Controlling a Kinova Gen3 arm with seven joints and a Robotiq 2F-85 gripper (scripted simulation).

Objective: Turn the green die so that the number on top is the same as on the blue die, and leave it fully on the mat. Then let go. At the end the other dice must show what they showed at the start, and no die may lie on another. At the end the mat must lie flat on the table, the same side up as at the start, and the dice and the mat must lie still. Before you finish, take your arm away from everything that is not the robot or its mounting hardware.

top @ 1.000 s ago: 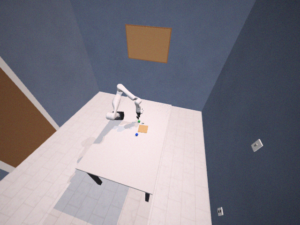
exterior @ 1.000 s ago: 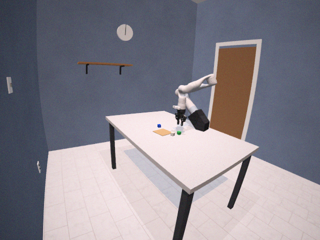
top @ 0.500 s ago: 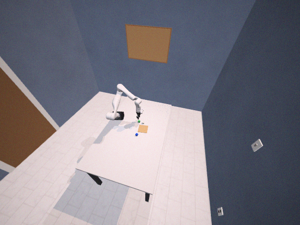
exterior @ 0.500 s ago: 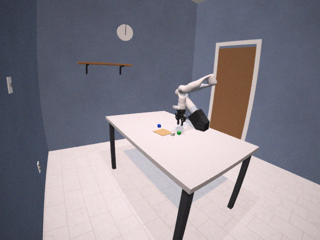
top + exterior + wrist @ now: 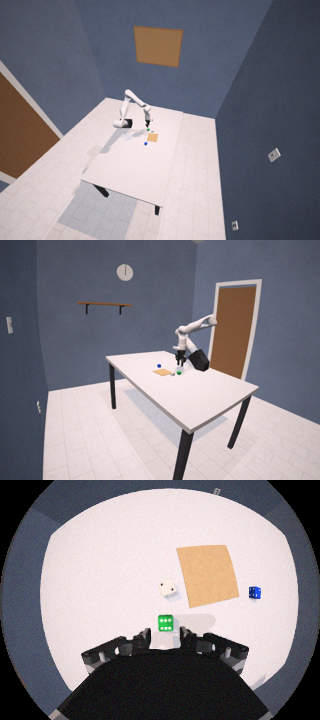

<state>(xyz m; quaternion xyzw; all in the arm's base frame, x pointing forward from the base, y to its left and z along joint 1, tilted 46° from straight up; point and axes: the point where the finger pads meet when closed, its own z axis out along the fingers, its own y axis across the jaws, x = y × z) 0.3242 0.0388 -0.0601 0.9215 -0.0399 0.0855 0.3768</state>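
Right now my hand is 90 mm above the green die. The rest, counted from my hand: white die: 90 mm below, 70 mm ahead, 20 mm to the right; blue die: 260 mm to the right, 90 mm below, 20 mm ahead; tan mat: 130 mm to the right, 100 mm below, 90 mm ahead.
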